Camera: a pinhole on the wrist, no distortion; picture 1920 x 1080 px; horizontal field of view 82.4 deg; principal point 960.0 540.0 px. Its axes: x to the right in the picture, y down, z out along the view. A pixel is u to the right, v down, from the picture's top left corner.
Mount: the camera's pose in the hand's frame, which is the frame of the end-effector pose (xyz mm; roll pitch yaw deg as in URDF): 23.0 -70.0 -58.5 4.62 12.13 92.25
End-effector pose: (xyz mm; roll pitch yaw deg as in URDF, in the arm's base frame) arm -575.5 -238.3 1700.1 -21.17 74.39 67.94
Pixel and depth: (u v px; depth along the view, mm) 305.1 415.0 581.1
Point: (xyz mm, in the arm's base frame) -276.8 346.8 1733.1
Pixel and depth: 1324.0 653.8 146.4
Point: -581.8 -161.2 1702.2
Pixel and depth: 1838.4 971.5 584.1
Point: -1096.2 147.2 1934.1
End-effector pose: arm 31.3 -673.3 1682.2 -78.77 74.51 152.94
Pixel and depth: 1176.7 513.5 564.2
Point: -152.6 -1128.3 1594.4
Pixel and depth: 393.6 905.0 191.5
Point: -153.6 -720.5 1745.6
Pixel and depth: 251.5 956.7 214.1
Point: -195.3 -726.7 1770.1
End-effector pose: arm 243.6 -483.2 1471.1 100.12 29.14 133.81
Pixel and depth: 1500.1 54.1 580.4
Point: 315.1 135.0 1545.4
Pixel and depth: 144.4 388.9 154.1
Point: 325.8 -444.4 1296.6
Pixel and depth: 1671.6 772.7 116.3
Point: 267.0 -442.3 1486.9
